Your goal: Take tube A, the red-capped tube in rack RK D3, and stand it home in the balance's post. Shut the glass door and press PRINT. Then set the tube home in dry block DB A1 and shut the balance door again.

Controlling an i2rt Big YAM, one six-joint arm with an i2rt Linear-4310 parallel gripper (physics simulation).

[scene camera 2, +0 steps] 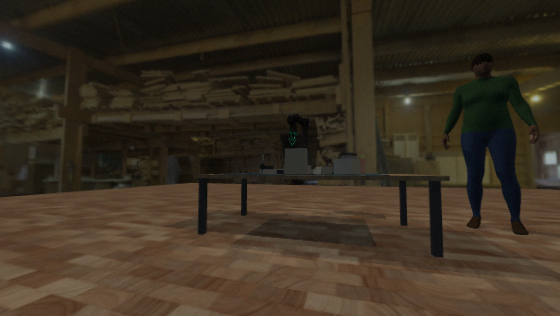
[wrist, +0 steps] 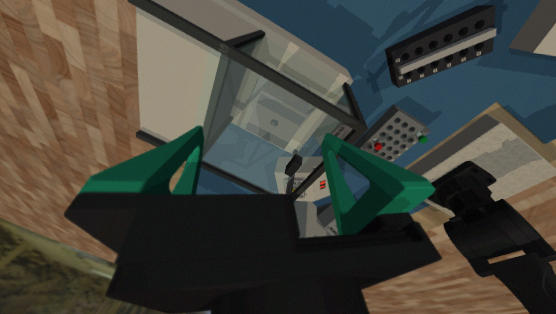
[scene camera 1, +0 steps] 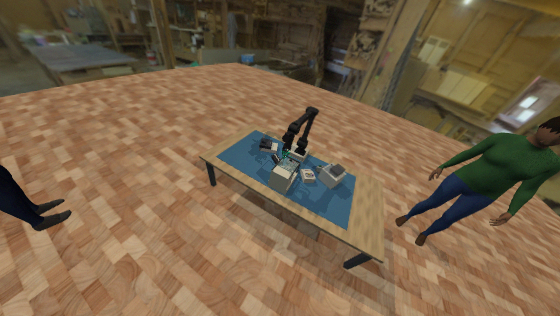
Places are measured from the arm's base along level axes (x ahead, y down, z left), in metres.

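Pixels of known places: gripper, between the fingertips: (scene camera 2: 292, 143) (wrist: 267, 136) (scene camera 1: 284, 156); arm's base, origin of its link: (wrist: 454, 183) (scene camera 1: 300, 152).
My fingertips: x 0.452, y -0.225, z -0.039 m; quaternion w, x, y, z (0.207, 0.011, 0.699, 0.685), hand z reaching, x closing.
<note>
For each thing: its top centre in the pictures, then the offset to it from my fingertips. "spot": a spot on its surface instead.
- red-capped tube, centre of its top: (wrist: 378, 147) dz +0.048, dx -0.225, dy +0.209 m
- grey rack, centre of its top: (wrist: 389, 143) dz +0.038, dx -0.253, dy +0.233 m
- balance, centre of its top: (wrist: 264, 155) (scene camera 2: 299, 148) (scene camera 1: 289, 162) dz +0.055, dx -0.011, dy +0.041 m
- black two-row block, centre of its top: (wrist: 445, 53) dz -0.127, dx -0.185, dy +0.216 m
- green-capped tube, centre of its top: (wrist: 423, 140) dz -0.009, dx -0.282, dy +0.209 m
- white box, centre of its top: (scene camera 2: 342, 153) (scene camera 1: 333, 164) dz +0.413, dx -0.291, dy +0.074 m
- smaller white unit, centre of its top: (scene camera 1: 309, 173) dz +0.244, dx -0.137, dy +0.176 m
- white device, a spot on its surface: (scene camera 1: 269, 145) spot: dz -0.280, dx -0.275, dy +0.184 m
The red-capped tube (wrist: 378, 146) stands in the grey rack (wrist: 396, 111), beyond the balance in the wrist view. The balance (scene camera 1: 283, 177) (scene camera 2: 296, 161) (wrist: 175, 80) has a dark-framed glass chamber. A small round post (wrist: 274, 122) shows through the glass with no tube visible on it. I cannot tell how far the glass door is open. My gripper (scene camera 1: 286, 153) (scene camera 2: 293, 139) (wrist: 267, 136) is open and empty above the glass chamber, away from the tube. A black two-row block (wrist: 442, 46) and a white unit (wrist: 320, 176) with a red display also show; I cannot tell which is the dry block.
A green-capped tube (wrist: 423, 139) stands at the rack's edge. A white box (scene camera 1: 331, 176) (scene camera 2: 346, 166) with a dark top and a smaller white unit (scene camera 1: 308, 175) stand right of the balance. A dark and white device (scene camera 1: 269, 145) stands left. A person in green (scene camera 1: 487, 165) (scene camera 2: 487, 107) stands beyond the table.
</note>
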